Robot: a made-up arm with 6 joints.
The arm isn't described. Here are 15 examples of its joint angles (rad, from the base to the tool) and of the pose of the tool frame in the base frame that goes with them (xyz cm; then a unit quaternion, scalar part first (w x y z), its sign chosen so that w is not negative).
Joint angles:
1: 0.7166 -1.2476 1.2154 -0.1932 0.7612 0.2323
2: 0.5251 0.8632 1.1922 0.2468 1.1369 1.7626
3: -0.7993 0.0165 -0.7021 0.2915 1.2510 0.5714
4: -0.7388 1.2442 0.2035 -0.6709 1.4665 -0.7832
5: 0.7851 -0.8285 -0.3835 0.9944 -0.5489 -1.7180
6: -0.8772 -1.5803 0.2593 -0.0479 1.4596 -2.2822
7: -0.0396 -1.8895 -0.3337 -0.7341 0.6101 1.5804
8: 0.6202 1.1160 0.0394 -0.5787 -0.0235 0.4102
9: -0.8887 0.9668 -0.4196 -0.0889 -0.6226 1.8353
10: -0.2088 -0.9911 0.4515 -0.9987 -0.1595 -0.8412
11: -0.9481 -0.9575 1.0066 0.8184 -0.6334 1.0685
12: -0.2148 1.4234 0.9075 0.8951 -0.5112 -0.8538
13: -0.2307 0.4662 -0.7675 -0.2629 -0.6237 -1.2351
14: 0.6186 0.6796 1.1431 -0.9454 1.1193 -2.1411
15: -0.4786 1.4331 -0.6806 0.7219 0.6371 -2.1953
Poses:
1: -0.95 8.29 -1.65 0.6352 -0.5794 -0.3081 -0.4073
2: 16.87 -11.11 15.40 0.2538 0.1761 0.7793 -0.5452
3: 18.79 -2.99 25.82 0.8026 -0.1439 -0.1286 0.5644
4: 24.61 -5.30 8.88 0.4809 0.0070 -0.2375 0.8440
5: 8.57 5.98 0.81 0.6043 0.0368 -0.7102 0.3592
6: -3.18 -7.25 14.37 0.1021 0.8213 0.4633 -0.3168
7: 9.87 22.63 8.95 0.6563 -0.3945 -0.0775 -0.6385
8: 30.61 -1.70 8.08 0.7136 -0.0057 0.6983 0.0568
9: 28.95 10.10 11.26 0.2992 -0.3608 -0.5424 -0.6972
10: 3.65 10.57 10.49 0.6920 -0.6267 -0.3389 -0.1169
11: -1.19 -8.99 7.16 0.4865 0.6997 -0.3966 0.3412
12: 15.67 -8.69 13.72 0.7320 0.3300 0.1292 -0.5819
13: 16.34 1.78 15.59 0.8036 0.3900 -0.3634 0.2647
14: 11.81 -0.33 21.74 0.5609 -0.4005 0.1764 0.7027
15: 15.92 11.94 3.66 0.5968 0.5013 -0.5015 -0.3755
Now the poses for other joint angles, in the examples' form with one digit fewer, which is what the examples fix.
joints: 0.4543 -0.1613 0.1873 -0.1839 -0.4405 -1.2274
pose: 8.1 7.0 9.5 0.766 -0.370 -0.510 0.127
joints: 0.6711 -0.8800 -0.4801 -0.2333 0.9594 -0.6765
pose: 6.2 11.6 5.5 0.020 -0.857 -0.104 0.504
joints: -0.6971 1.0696 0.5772 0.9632 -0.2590 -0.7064
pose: 12.9 -9.9 8.7 0.641 0.670 0.105 -0.359
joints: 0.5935 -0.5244 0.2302 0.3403 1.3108 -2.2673
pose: 10.8 -3.5 16.8 0.200 0.508 0.516 -0.660
